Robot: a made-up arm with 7 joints.
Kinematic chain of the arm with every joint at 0, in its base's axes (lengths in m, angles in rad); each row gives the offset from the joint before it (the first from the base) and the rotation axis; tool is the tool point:
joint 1: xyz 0 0 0 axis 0 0.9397 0.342
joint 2: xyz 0 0 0 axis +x
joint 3: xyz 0 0 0 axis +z
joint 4: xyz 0.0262 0 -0.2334 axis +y
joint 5: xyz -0.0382 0 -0.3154 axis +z
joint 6: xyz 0 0 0 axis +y
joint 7: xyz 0 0 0 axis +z
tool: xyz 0 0 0
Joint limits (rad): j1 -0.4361..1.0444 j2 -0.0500..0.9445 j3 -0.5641..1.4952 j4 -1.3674..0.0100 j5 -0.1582..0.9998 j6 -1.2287..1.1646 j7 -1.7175..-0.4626
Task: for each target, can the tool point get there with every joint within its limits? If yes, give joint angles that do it. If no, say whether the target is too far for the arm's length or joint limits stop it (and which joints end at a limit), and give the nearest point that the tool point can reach.
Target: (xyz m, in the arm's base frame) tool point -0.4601 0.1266 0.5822
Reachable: no: too far | nearest point -0.1549 0.4404 0.0340 | short by 0.701 m
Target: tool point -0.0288 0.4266 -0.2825
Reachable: yes | joints 0.7061 0.8230 0.4531 -1.0080 0.5216 -0.1500 -0.8159
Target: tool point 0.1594 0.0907 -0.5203
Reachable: yes | joints -0.1163 0.1842 -0.0378 -0.3487 -0.0680 0.0974 -1.4589
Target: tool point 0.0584 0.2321 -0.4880
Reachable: yes | joints 0.2124 0.4975 -0.1475 -0.5985 0.3631 0.7754 -1.3020
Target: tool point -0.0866 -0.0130 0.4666
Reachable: no: joint limits stop it (at a limit: joint 1, joint 2, joint 3, joint 4) | nearest point -0.0687 0.4537 0.0922 | short by 0.599 m
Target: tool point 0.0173 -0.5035 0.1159
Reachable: no: joint limits stop it (at a limit: joint 1, joint 2, joint 3, joint 4) | nearest point 0.3522 -0.2392 -0.1944 | short by 0.528 m
